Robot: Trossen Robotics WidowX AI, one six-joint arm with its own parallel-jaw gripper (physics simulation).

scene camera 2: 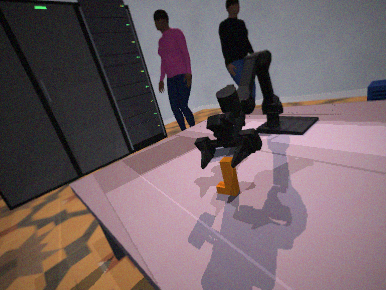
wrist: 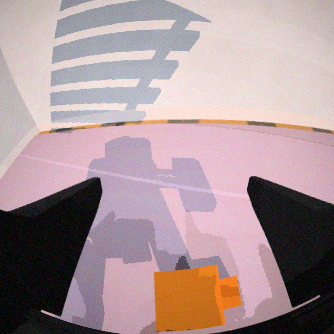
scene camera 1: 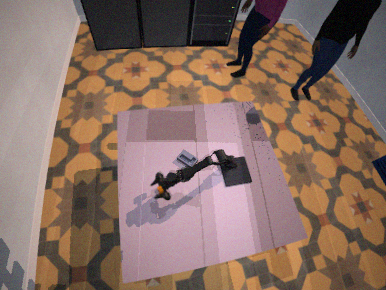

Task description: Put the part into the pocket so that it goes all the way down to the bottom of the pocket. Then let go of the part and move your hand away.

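Pixels of known places: gripper, fingertip midpoint: (scene camera 2: 216,167) (wrist: 176,184) (scene camera 1: 152,191); arm's base, origin of the base link: (scene camera 2: 273,124) (scene camera 1: 229,165).
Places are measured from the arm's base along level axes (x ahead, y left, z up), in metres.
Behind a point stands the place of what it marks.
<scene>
The orange L-shaped part (scene camera 1: 160,189) @[x 0.565, y 0.028, z 0.086 m] (scene camera 2: 229,177) @[x 0.575, y 0.032, z 0.037 m] (wrist: 187,299) @[x 0.560, y 0.026, z 0.086 m] stands upright on the pink table, its short foot at the bottom, pointing left in scene camera 2. My gripper (scene camera 1: 155,191) @[x 0.621, y 0.028, z 0.093 m] (scene camera 2: 219,166) @[x 0.621, y 0.028, z 0.093 m] (wrist: 176,184) @[x 0.621, y 0.028, z 0.093 m] is wide open and empty, with its fingers above the part and apart from it. In the wrist view the part is low in the frame, between the two black fingers. The grey block with the pocket (scene camera 1: 192,162) @[x 0.263, y -0.124, z -0.019 m] lies on the table beside the arm, away from the part. In scene camera 2 the gripper hides most of the block.
The pink table top (scene camera 1: 225,215) @[x 0.191, y 0.332, z -0.024 m] (scene camera 2: 340,215) @[x 0.575, y 0.276, z -0.024 m] (wrist: 300,150) @[x 0.754, y -0.202, z -0.024 m] carries the arm's dark base plate (scene camera 1: 243,176) @[x -0.067, y 0.121, z -0.007 m] (scene camera 2: 300,125) @[x 0.013, y 0.124, z -0.008 m]. The arm's shadow falls across the table around the part. Dark cabinets (scene camera 1: 165,25) (scene camera 2: 35,100) and two people stand beyond the table.
</scene>
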